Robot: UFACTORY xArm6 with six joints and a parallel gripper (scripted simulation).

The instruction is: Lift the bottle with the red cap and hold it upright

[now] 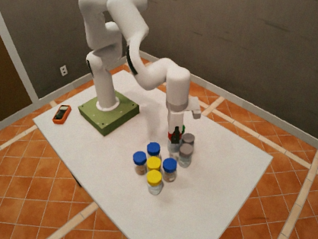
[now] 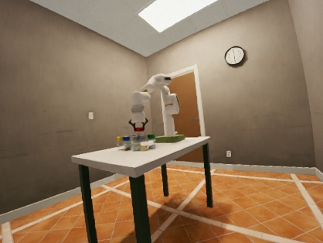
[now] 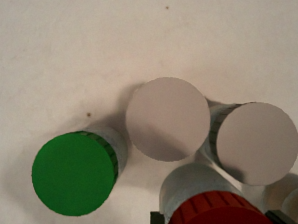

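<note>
Now: hand 40 mm above the red-capped bottle. From my hand the other things lie so: green-capped bottle: 100 mm below, 70 mm to the left, 50 mm behind; then grey-capped bottle: 100 mm below, 60 mm to the left, 20 mm ahead.
</note>
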